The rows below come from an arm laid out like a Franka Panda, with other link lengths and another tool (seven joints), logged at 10 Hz.
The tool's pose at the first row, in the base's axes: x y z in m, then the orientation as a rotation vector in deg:
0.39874 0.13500 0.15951 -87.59 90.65 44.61
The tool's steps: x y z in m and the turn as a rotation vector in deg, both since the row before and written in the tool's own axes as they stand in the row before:
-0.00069 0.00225 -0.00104 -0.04 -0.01 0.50
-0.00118 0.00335 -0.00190 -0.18 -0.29 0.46
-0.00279 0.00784 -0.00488 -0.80 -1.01 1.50
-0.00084 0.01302 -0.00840 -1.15 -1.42 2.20
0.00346 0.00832 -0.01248 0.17 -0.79 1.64
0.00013 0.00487 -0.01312 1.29 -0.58 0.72
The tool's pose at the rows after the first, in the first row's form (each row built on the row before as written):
0.39636 0.13466 0.16042 -87.27 91.07 44.93
0.39278 0.13394 0.16211 -86.90 91.23 45.53
0.38437 0.13187 0.16637 -85.80 91.65 47.73
0.37056 0.12618 0.17058 -84.17 92.28 50.89
0.36109 0.11434 0.17327 -82.40 93.15 52.12
0.35510 0.10315 0.17917 -80.64 93.64 51.66

